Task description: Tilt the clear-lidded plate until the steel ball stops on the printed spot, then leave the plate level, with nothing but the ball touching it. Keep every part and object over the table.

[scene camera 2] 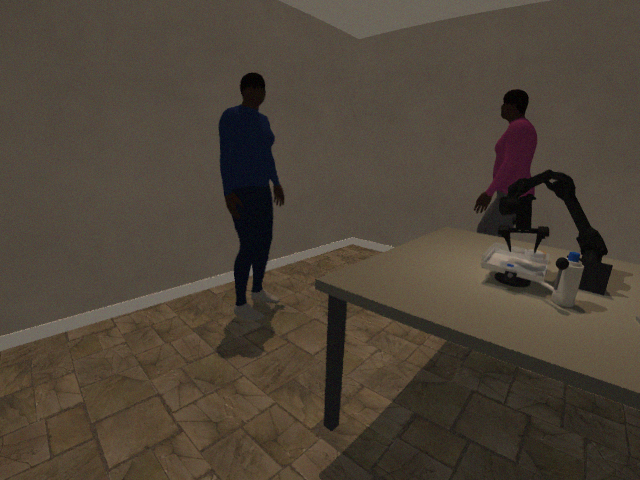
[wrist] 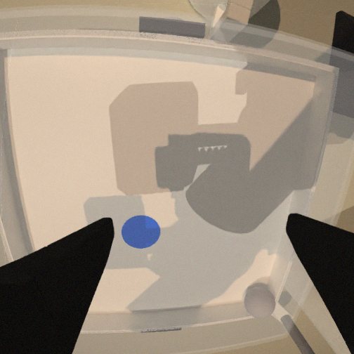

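Note:
The clear-lidded plate (scene camera 2: pixel 490 262) (wrist: pixel 60 125) is a pale, square-walled tray on a round black base (scene camera 2: pixel 511 280). It looks slightly tilted in the scene view. The printed blue spot (scene camera 2: pixel 510 265) (wrist: pixel 141 231) is left of and below the middle in the wrist view. The steel ball (wrist: pixel 259 300) rests in the lower right corner of the plate in the wrist view, well away from the spot. My gripper (scene camera 2: pixel 522 251) (wrist: pixel 201 224) is open and empty, pointing down over the plate. Whether the fingertips touch the lid cannot be told.
A white bottle (scene camera 2: pixel 568 285) with a blue cap and a black-knobbed lever (scene camera 2: pixel 561 263) stand beside the plate, near the arm's base (scene camera 2: pixel 595 277). A dark rod (wrist: pixel 297 332) lies near the ball's corner. Two people stand beyond the table (scene camera 2: pixel 413 279).

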